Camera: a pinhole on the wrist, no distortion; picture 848 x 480 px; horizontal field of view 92.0 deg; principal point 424.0 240.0 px. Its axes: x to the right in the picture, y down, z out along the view. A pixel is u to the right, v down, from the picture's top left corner.
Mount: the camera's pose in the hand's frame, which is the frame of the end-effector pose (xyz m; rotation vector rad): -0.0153 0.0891 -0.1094 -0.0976 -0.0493 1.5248
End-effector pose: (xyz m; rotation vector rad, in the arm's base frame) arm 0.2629 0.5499 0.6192 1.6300 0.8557 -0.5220
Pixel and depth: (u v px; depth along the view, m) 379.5 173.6 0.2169
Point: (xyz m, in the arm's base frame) 0.3286 0.4380 0.6398
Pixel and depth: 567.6 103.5 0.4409
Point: 0.5546 0.2300 0.6291
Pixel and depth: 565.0 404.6 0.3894
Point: 0.3500 0.2321 0.8600
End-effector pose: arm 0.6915 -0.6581 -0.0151 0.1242 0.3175 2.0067
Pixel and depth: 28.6 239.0 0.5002
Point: 1.1463 -0.5091 0.2708
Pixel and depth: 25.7 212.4 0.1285
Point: 0.7351 -0.6630 -0.0007
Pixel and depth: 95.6 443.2 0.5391
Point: 1.2128 -0.7737 0.3138
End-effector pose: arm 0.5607 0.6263 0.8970 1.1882 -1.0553 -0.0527
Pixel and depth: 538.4 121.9 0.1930
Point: 0.4453 0.6136 1.0242
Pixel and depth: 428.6 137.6 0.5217
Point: 0.2561 0.3307 1.0135
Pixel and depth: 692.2 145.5 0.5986
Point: 0.0374 0.4396 1.3225
